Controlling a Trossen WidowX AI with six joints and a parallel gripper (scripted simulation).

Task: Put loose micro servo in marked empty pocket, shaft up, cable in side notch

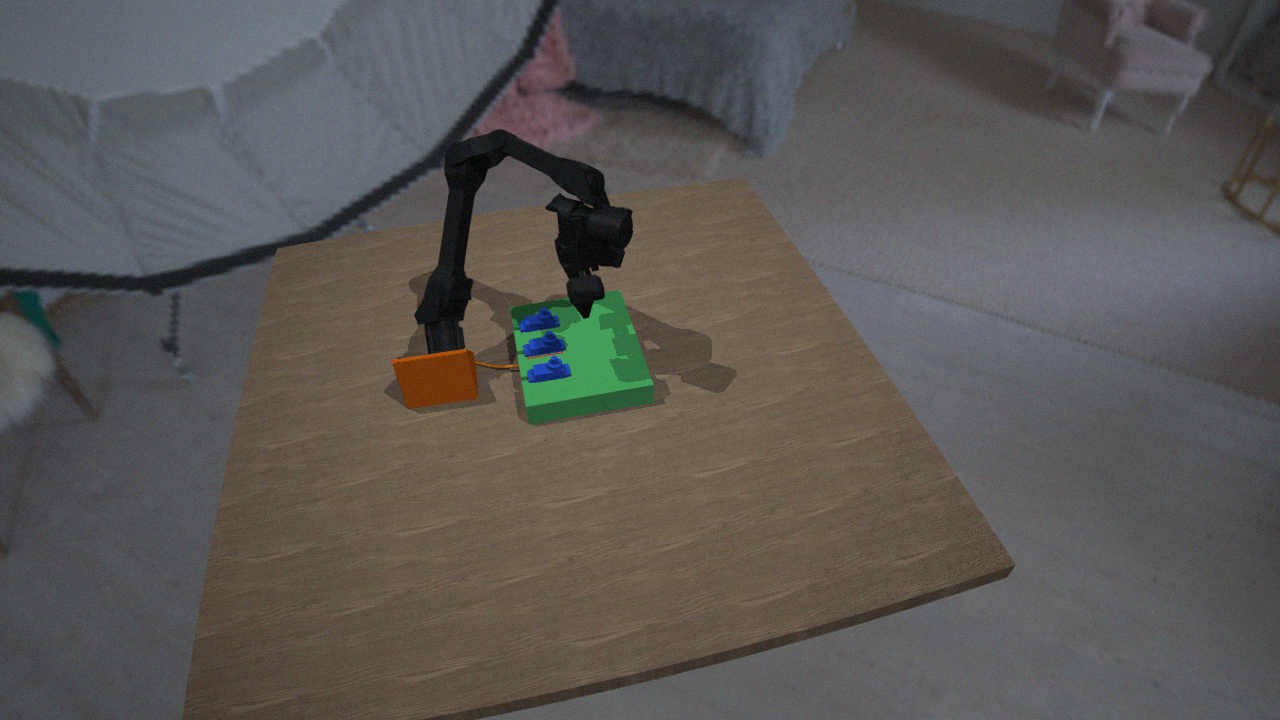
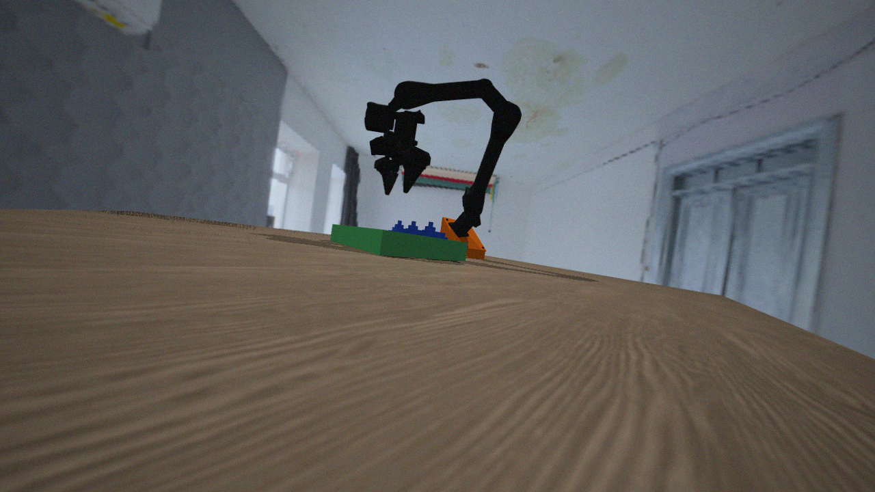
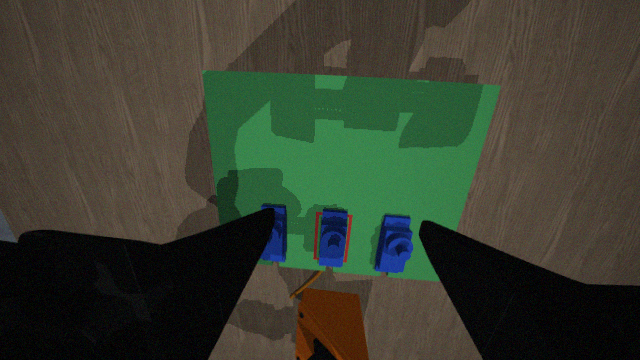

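The green deck lies 30 mm ahead of my gripper tip and 120 mm below it.
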